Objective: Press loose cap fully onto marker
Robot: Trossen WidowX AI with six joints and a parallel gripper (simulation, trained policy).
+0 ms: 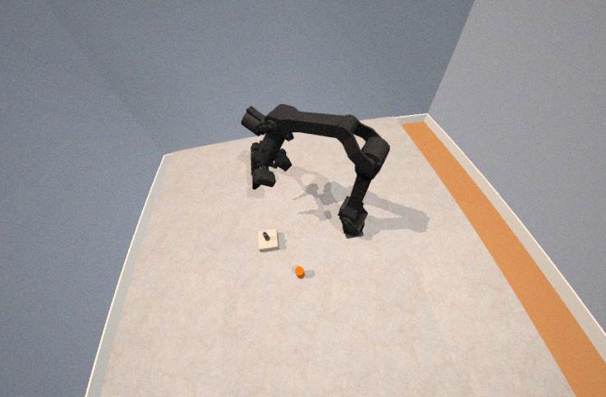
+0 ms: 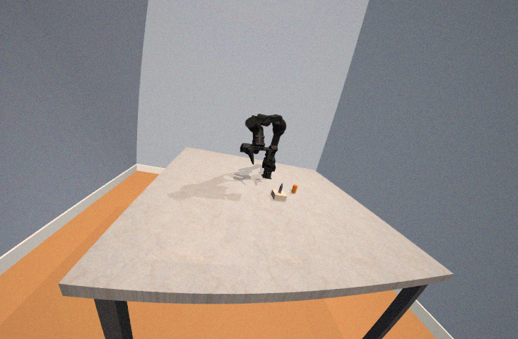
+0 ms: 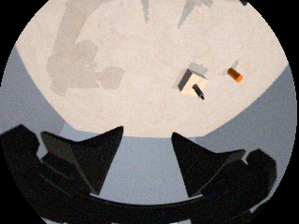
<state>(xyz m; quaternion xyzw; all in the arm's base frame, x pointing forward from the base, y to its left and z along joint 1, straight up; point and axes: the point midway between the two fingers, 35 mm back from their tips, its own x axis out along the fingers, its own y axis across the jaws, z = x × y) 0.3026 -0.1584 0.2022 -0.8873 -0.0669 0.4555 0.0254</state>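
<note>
Right now my gripper tip is 11 cm past the orange cap, 28 cm to the right of it and 15 cm above it. From my gripper tip the other things lie so: cream sliver: 1 cm behind, 15 cm to the left, 14 cm below; cream holder block: 1 cm behind, 15 cm to the left, 16 cm below.
</note>
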